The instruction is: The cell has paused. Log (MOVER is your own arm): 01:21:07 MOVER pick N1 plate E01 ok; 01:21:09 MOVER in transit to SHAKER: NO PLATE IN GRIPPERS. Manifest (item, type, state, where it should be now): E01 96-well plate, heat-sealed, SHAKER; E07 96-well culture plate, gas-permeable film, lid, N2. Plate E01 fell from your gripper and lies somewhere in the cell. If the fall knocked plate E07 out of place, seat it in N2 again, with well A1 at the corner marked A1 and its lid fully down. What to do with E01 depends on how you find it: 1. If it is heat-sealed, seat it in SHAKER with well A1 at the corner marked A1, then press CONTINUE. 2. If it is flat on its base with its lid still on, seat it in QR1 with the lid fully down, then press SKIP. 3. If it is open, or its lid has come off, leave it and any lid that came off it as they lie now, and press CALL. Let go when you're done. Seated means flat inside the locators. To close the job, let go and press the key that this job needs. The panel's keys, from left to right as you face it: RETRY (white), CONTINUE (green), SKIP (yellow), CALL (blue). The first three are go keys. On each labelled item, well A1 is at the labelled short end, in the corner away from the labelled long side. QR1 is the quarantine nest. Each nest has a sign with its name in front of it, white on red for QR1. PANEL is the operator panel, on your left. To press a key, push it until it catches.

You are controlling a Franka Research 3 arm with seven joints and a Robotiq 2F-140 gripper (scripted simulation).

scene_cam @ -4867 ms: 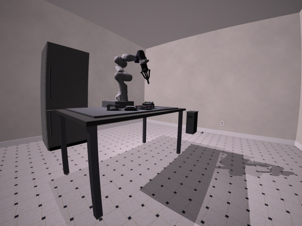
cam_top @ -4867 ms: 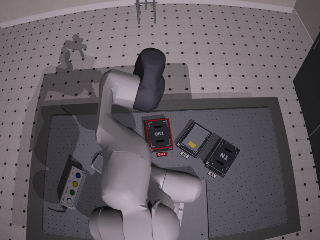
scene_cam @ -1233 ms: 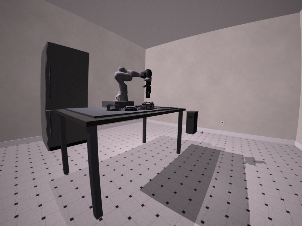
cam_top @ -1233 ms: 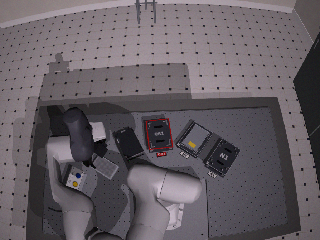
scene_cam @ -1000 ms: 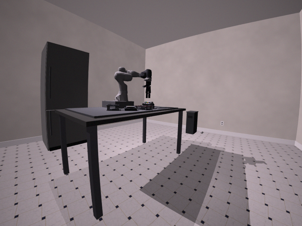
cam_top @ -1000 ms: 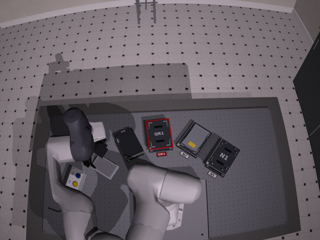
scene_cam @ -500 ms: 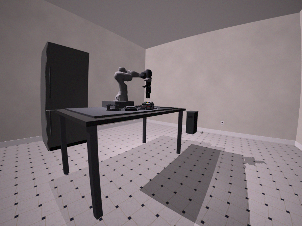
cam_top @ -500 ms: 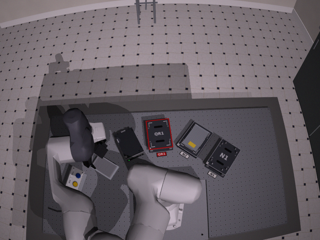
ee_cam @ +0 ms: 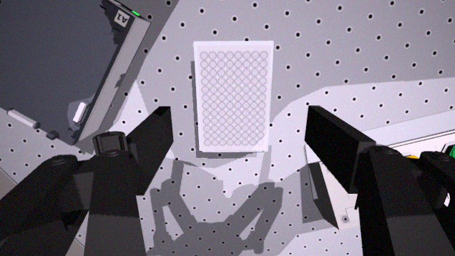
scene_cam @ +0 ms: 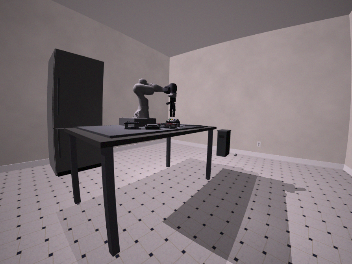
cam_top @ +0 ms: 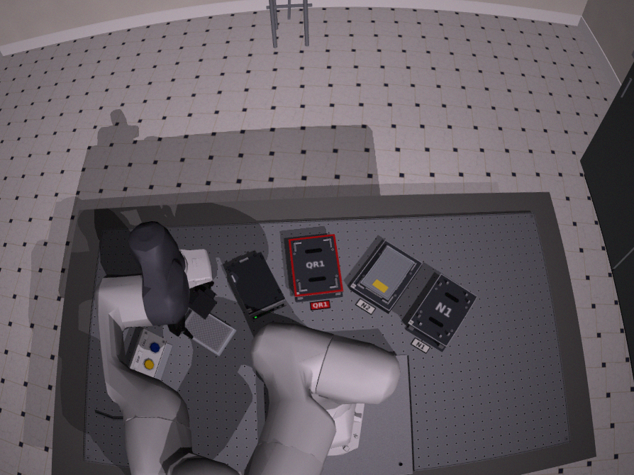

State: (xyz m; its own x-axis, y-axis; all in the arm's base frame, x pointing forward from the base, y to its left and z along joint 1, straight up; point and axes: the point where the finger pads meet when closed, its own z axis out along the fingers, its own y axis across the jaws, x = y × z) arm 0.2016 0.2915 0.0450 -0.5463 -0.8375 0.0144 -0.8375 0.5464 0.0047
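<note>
The plate E01 is 120 mm below my hand. Round my hand: blue key: 70 mm behind, 130 mm to the left, 60 mm below; then yellow key: 110 mm behind, 150 mm to the left, 60 mm below; then green continue key: 160 mm behind, 160 mm to the left, 60 mm below.
</note>
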